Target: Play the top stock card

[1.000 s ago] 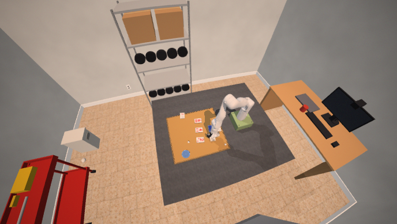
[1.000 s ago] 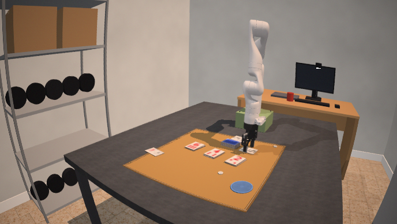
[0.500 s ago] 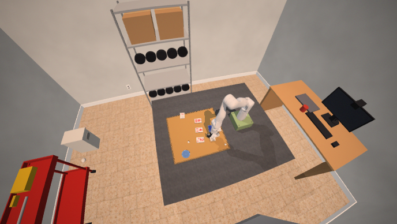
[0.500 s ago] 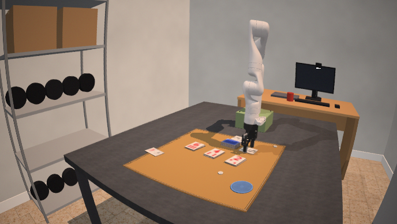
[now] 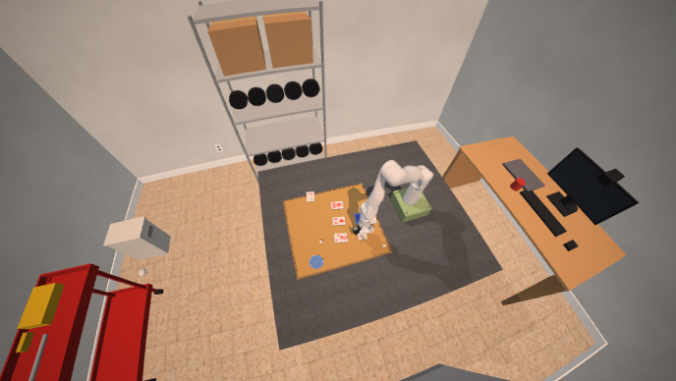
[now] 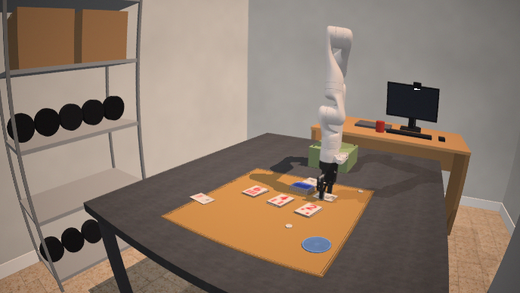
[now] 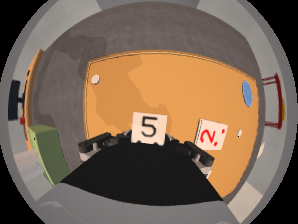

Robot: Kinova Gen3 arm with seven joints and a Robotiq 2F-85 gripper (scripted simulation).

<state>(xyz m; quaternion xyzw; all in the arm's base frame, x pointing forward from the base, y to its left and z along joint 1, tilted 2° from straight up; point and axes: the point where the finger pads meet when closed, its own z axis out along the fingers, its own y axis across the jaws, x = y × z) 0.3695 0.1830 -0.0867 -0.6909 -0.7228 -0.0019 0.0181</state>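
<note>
The orange mat is 180 mm ahead of my hand, 90 mm to the right of it and 30 mm below it.
</note>
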